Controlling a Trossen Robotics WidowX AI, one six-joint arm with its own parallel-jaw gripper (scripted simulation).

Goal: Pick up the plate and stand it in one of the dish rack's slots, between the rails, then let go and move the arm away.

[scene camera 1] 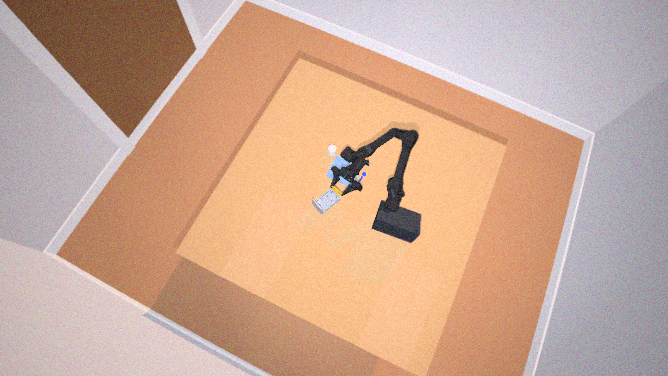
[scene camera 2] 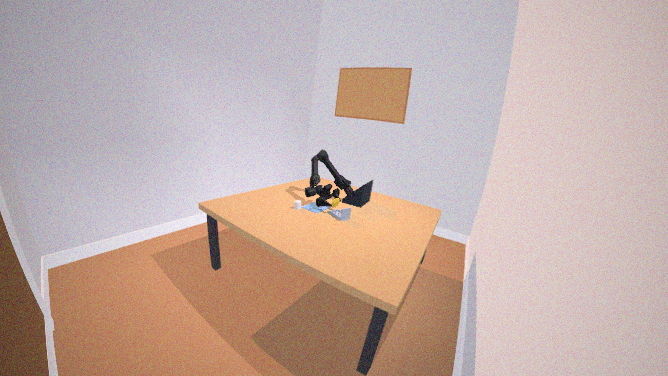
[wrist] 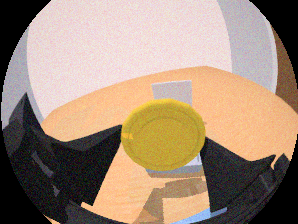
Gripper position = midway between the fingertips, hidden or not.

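Note:
Grey dish rack (wrist: 180,90). Yellow plate (wrist: 162,135), carried by my gripper (wrist: 163,135).

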